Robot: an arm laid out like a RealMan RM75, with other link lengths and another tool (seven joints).
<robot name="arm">
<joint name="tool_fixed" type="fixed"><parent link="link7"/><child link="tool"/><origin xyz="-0.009 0.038 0.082" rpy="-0.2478 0 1.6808"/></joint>
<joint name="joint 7" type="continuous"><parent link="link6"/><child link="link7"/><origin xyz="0 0 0.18" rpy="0 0 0"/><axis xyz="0 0 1"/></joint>
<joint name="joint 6" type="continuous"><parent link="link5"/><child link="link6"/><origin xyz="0 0 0" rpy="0 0 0"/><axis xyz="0 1 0"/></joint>
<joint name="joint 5" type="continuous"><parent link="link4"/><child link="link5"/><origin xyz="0 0 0.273" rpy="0 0 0"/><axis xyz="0 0 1"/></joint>
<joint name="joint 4" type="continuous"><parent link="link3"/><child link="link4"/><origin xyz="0 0 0" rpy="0 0 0"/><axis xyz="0 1 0"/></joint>
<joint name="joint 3" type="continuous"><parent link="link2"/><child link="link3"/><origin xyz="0 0 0.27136" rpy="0 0 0"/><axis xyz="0 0 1"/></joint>
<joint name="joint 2" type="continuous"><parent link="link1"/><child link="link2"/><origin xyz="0 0 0" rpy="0 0 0"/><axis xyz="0 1 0"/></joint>
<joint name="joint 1" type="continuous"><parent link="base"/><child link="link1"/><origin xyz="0 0 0.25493" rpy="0 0 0"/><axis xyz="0 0 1"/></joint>
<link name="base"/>
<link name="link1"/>
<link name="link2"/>
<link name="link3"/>
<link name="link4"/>
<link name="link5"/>
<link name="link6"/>
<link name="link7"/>
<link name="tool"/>
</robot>
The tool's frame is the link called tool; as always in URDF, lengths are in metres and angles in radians. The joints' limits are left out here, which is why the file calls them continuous.
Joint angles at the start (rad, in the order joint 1, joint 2, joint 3, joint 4, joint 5, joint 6, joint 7):
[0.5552, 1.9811, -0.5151, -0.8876, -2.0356, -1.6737, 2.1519]
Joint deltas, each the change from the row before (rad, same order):
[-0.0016, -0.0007, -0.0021, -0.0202, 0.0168, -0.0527, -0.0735]
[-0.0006, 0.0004, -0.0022, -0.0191, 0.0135, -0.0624, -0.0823]
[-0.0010, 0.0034, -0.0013, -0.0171, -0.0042, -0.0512, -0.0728]
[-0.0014, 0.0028, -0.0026, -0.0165, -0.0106, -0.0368, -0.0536]
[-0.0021, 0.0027, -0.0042, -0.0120, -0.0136, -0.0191, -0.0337]
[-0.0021, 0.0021, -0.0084, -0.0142, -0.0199, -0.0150, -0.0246]
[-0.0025, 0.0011, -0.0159, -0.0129, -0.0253, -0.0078, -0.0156]
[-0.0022, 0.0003, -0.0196, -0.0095, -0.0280, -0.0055, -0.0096]
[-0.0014, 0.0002, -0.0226, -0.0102, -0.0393, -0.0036, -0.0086]
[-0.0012, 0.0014, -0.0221, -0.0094, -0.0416, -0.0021, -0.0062]
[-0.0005, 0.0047, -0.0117, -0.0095, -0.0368, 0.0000, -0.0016]
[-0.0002, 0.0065, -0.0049, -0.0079, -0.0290, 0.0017, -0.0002]
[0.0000, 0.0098, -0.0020, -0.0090, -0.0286, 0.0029, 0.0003]
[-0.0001, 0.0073, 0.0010, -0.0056, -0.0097, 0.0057, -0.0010]
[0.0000, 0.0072, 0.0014, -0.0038, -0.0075, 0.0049, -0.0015]
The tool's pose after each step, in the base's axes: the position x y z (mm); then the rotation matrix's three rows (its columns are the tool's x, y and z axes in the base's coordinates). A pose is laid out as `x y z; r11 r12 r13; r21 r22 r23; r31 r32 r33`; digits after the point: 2 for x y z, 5 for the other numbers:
216.23 442.06 46.31; -0.83662 -0.28857 -0.46562; -0.53981 0.57886 0.61116; 0.09317 0.76266 -0.64006
206.91 426.20 47.02; -0.77153 -0.36903 -0.51823; -0.63160 0.54206 0.55431; 0.07635 0.75498 -0.65129
202.81 411.73 44.72; -0.71172 -0.43810 -0.54911; -0.69992 0.50871 0.50133; 0.05970 0.74114 -0.66869
201.67 400.82 42.48; -0.66497 -0.49111 -0.56270; -0.74551 0.48197 0.46034; 0.04513 0.72561 -0.68662
202.89 394.19 39.72; -0.63742 -0.52618 -0.56287; -0.76978 0.46668 0.43548; 0.03354 0.71088 -0.70252
205.33 388.37 36.27; -0.61658 -0.56028 -0.55309; -0.78696 0.45898 0.41235; 0.02282 0.68951 -0.72392
209.32 383.62 31.30; -0.60422 -0.59267 -0.53260; -0.79670 0.46098 0.39085; 0.01387 0.66048 -0.75071
214.06 378.99 25.51; -0.59723 -0.62140 -0.50712; -0.80201 0.47026 0.36829; 0.00963 0.62667 -0.77922
220.97 374.13 18.63; -0.59326 -0.65352 -0.47006; -0.80501 0.48405 0.34302; 0.00336 0.58190 -0.81326
228.42 369.32 11.72; -0.59208 -0.68160 -0.42996; -0.80588 0.49935 0.31814; -0.00215 0.53486 -0.84494
234.51 366.11 6.44; -0.59566 -0.69848 -0.39664; -0.80319 0.51275 0.30327; -0.00845 0.49922 -0.86643
238.94 364.13 2.27; -0.60049 -0.70762 -0.37241; -0.79951 0.52294 0.29550; -0.01436 0.47519 -0.87977
242.66 362.46 -2.32; -0.60591 -0.71401 -0.35079; -0.79527 0.53235 0.29008; -0.02038 0.45473 -0.89039
243.45 362.92 -4.76; -0.60719 -0.71595 -0.34457; -0.79412 0.53257 0.29282; -0.02613 0.45143 -0.89192
243.79 363.18 -7.24; -0.60809 -0.71677 -0.34126; -0.79332 0.53267 0.29481; -0.02953 0.45000 -0.89254

